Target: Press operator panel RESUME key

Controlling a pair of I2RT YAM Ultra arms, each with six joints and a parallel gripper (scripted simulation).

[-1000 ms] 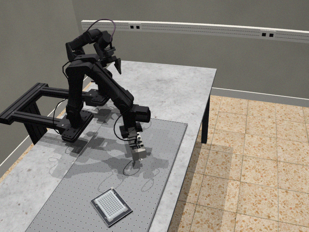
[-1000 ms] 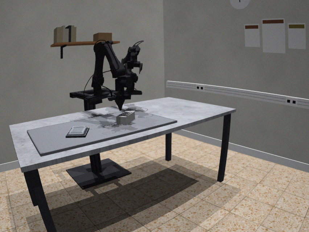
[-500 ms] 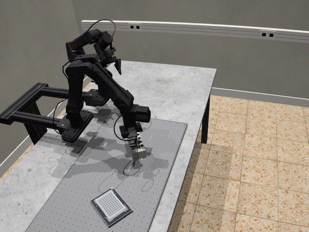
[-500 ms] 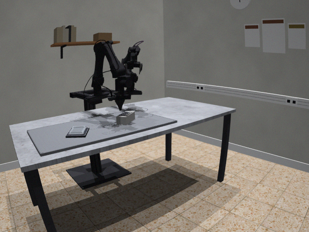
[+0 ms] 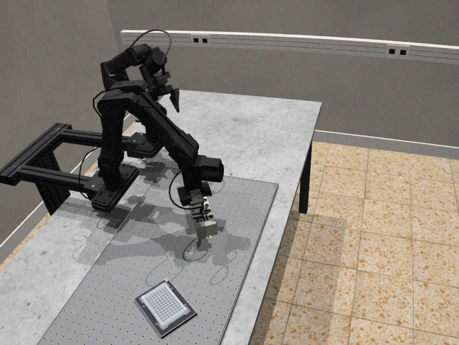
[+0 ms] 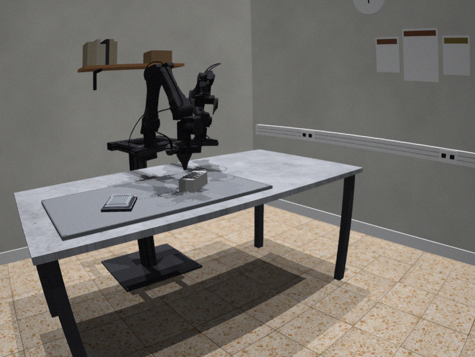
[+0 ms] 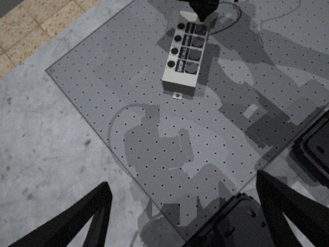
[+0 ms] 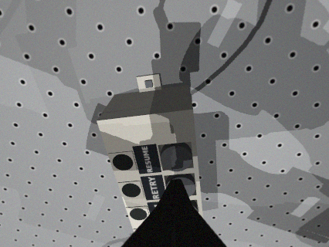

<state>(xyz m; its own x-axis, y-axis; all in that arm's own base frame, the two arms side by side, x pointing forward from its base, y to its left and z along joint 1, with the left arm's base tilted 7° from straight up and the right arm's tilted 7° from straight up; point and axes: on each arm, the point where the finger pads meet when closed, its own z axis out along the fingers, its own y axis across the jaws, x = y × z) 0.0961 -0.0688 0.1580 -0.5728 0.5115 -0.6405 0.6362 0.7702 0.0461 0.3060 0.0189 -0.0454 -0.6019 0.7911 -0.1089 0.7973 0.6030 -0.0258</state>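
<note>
Now: the operator panel 50 mm below my right hand, 40 mm to the left of it and 30 mm behind it. Round my right hand: well plate: 320 mm to the right, 80 mm below, 20 mm ahead.
</note>
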